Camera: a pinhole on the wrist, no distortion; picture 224 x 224 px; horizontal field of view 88.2 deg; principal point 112.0 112.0 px. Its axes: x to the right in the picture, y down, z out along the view. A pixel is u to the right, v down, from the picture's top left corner.
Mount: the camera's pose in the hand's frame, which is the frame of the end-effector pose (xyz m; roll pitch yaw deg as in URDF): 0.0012 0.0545 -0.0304 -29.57 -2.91 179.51
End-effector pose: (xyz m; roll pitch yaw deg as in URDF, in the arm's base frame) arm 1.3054 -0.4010 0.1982 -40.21 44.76 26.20
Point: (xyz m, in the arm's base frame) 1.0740 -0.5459 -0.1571
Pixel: behind the camera
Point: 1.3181 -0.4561 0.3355
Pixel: 212 210
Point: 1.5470 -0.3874 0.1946
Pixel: 19 201
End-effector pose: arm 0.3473 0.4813 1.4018 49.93 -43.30 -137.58
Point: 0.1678 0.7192 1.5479
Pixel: 92 100
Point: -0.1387 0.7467 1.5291
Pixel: 72 143
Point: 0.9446 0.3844 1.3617
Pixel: behind the camera
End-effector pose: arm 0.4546 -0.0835 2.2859 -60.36 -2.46 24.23
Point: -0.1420 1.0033 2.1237
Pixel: outside the picture
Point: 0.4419 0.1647 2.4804
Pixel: 84 87
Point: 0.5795 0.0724 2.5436
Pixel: 48 139
